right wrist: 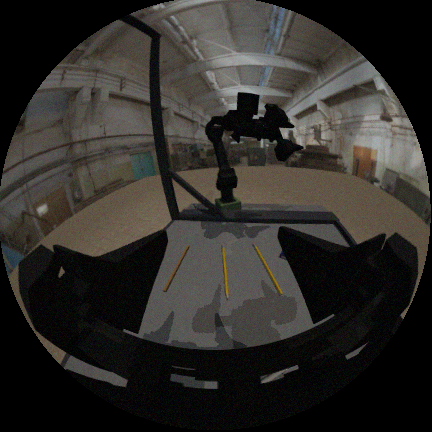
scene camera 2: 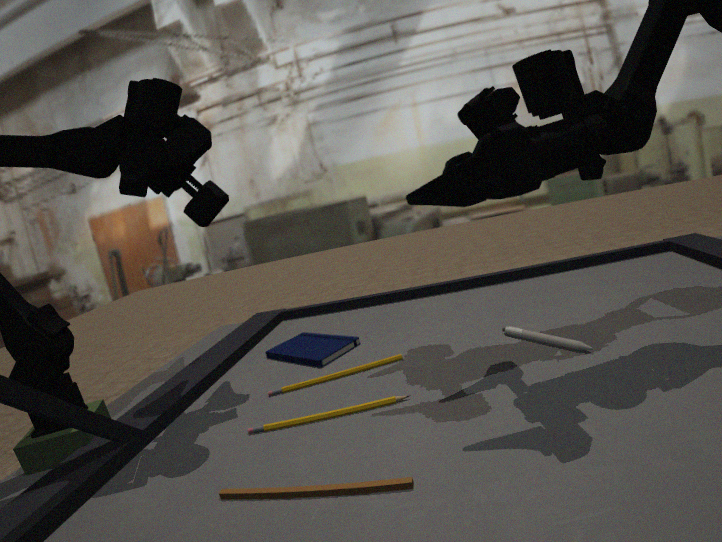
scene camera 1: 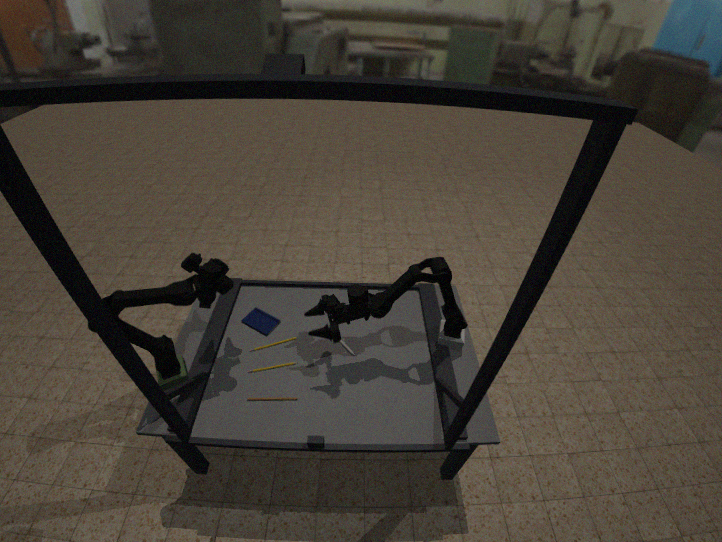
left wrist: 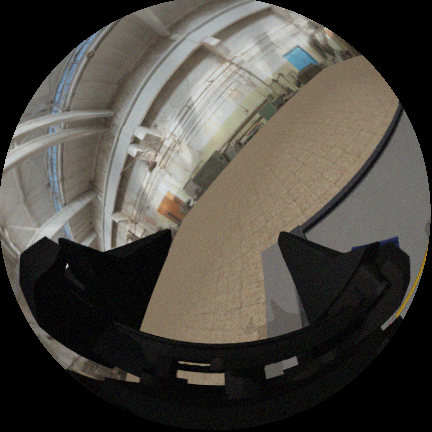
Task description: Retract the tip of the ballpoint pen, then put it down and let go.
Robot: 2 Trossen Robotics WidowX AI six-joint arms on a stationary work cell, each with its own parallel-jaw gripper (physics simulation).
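Seen in the pictures: left gripper, fingertip midpoint: (right wrist: 298, 136) (scene camera 2: 189, 181) (left wrist: 226, 236); right gripper, fingertip midpoint: (right wrist: 223, 234) (scene camera 2: 413, 196) (scene camera 1: 306, 324); left arm's base at its link origin: (right wrist: 226, 199) (scene camera 1: 170, 369); right arm's base at its link origin: (scene camera 1: 452, 331).
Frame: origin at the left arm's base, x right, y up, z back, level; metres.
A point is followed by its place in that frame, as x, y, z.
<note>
The ballpoint pen (scene camera 1: 346, 347) @[0.196, -0.031, -0.631] (scene camera 2: 545, 338) @[0.178, -0.031, -0.627] is light grey and lies on the table, its pointed end toward the lower right in scene camera 2. Whether its tip is out is too small to tell. It does not show between the fingers in the right wrist view. My right gripper (scene camera 1: 307, 324) @[0.176, 0.176, -0.483] (right wrist: 223, 234) @[0.176, 0.176, -0.483] is open and empty, high above the table; in scene camera 1 its fingers point left, away from the pen. My left gripper (left wrist: 226, 236) @[-0.178, 0.282, -0.259] is open and empty, raised over the table's left edge, far from the pen.
A blue notebook (scene camera 1: 260, 321) @[-0.091, -0.028, -0.377] (scene camera 2: 313, 349) @[-0.070, -0.028, -0.379] lies at the back left. Two yellow pencils (scene camera 1: 272, 344) @[0.041, -0.033, -0.380] (scene camera 2: 332, 413) @[0.144, -0.034, -0.350] and a brown stick (scene camera 1: 272, 399) @[0.265, -0.034, -0.295] (scene camera 2: 314, 488) @[0.265, -0.033, -0.299] lie left of the pen. A dark frame (scene camera 1: 536, 256) @[0.677, 0.736, -0.731] stands around the table.
</note>
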